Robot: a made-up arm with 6 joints. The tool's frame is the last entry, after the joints.
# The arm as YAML. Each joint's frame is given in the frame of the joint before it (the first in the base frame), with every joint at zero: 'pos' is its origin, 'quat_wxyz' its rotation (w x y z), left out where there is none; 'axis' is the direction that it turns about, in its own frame. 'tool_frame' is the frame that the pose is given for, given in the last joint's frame.
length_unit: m
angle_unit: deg
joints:
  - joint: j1
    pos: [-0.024, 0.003, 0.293]
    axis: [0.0, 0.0, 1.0]
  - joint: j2
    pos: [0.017, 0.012, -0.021]
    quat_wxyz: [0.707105, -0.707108, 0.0, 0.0]
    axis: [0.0, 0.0, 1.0]
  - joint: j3
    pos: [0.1, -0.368, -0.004]
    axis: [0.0, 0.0, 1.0]
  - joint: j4
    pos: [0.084, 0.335, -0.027]
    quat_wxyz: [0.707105, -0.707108, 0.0, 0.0]
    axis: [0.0, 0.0, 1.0]
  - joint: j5
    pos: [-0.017, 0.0, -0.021]
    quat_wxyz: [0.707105, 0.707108, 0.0, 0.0]
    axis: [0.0, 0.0, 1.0]
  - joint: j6
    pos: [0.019, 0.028, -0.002]
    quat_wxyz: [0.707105, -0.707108, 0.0, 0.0]
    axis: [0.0, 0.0, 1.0]
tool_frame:
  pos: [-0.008, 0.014, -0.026]
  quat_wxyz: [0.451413, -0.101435, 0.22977, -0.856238]
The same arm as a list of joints. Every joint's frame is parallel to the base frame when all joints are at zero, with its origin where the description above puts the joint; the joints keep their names.
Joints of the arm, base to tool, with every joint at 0 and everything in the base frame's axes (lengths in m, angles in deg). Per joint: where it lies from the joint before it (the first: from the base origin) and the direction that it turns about. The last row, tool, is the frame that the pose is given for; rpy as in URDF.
j1: axis 0 0 1 offset -0.024 0.003 0.293
j2: axis 0 1 0 offset 0.017 0.012 -0.021
j3: axis 0 1 0 offset 0.1 -0.004 0.368
j4: axis 0 0 -1 offset 0.084 -0.027 -0.335
j5: axis 0 1 0 offset -0.017 0 0.021
j6: axis 0 0 -1 offset 0.019 -0.002 -0.028
tool: offset -0.008 -0.014 0.026 rpy 150.97 -1.93 124.9

